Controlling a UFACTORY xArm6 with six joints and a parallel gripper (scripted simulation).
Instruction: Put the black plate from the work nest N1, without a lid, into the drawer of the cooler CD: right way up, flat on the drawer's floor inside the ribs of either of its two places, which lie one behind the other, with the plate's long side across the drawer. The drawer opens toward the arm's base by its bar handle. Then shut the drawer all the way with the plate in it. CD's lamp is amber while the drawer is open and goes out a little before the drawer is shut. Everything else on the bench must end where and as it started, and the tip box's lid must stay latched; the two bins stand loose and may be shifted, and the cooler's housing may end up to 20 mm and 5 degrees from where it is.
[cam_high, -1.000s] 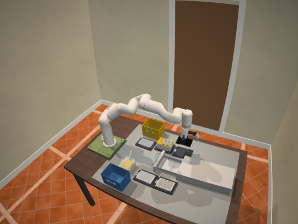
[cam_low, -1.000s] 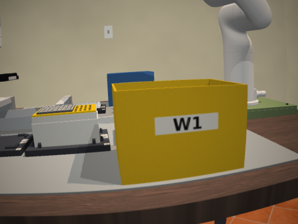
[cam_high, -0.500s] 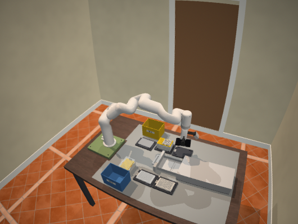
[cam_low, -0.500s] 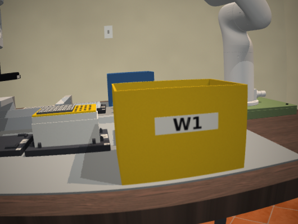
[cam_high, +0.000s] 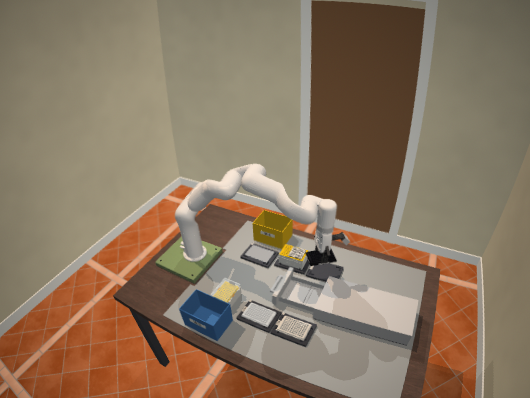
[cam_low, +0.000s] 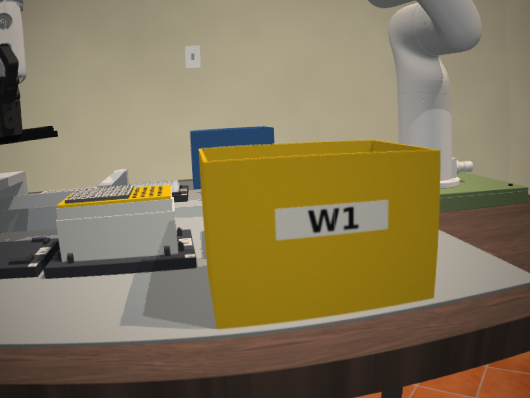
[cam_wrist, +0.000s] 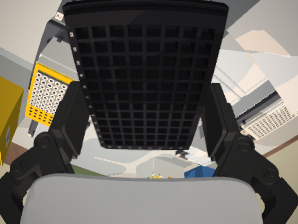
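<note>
Right now the cooler drawer is 3 cm behind my hand, 15 cm to the right of it and 14 cm below it. From my hand the other things lie so: dark nest: 2 cm ahead, 5 cm to the left, 15 cm below; black plate: 1 cm below; tip box: 16 cm behind, 5 cm to the left, 10 cm below.
</note>
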